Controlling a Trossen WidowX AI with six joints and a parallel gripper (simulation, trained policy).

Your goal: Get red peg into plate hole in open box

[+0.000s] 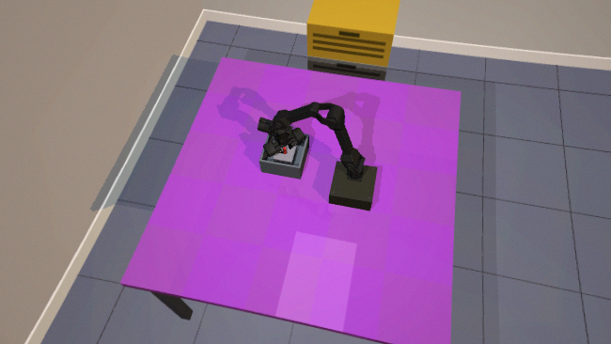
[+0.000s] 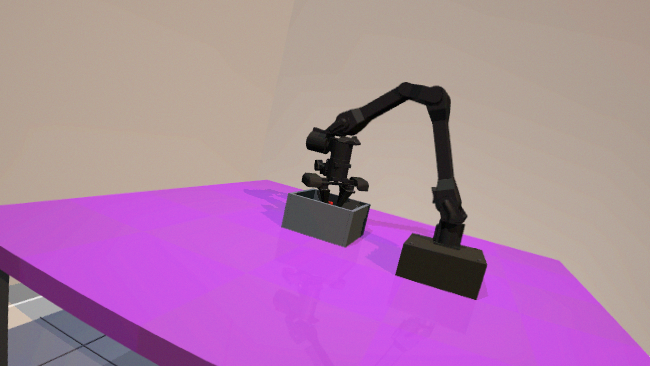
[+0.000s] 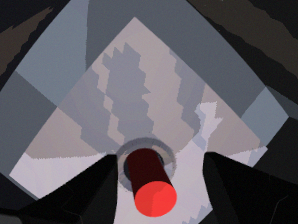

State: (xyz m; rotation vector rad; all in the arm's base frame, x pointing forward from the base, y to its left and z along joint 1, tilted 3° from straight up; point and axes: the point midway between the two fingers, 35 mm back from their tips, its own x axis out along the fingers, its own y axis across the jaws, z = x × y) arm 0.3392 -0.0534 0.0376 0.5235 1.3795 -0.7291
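Now: gripper tip 1 cm to the right of the red peg and 1 cm above it. Round my gripper tip: grey box: 4 cm below, 1 cm to the left; then plate: 2 cm below, 1 cm to the left.
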